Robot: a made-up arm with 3 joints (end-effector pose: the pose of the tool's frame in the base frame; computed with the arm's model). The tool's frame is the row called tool.
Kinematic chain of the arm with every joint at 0, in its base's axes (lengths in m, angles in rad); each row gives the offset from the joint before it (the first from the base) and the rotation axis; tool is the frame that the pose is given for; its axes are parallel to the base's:
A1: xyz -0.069 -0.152 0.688 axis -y
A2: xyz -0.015 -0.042 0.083 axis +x
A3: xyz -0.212 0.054 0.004 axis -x
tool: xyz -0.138 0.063 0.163
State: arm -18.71 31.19 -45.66
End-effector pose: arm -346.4 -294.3 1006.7 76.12 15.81 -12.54
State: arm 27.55 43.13 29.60
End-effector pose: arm -529.5 -134.2 781.7 13.27 -27.42 3.25
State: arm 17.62 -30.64 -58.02
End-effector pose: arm -487.3 -164.5 799.2 27.16 -17.28 4.21
Working (the frame after each row of the table, in the pose's form):
after A1: -69.0 -152.0 688.0 0.00 -17.62 0.00
after A2: -108.4 -194.0 762.6 -30.40 -17.20 -4.71
after A3: -303.2 -145.5 675.4 27.16 -17.28 4.21

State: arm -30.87 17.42 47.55
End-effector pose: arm -273.3 -7.4 1057.5 -29.39 30.15 8.11
Working (the frame after each row of the table, in the pose's form):
after A1: -69.0 -152.0 688.0 0.00 30.87 0.00
after A2: -39.3 -194.0 766.9 17.00 30.63 -4.69
after A3: -211.0 -143.7 892.9 -29.39 30.15 8.11

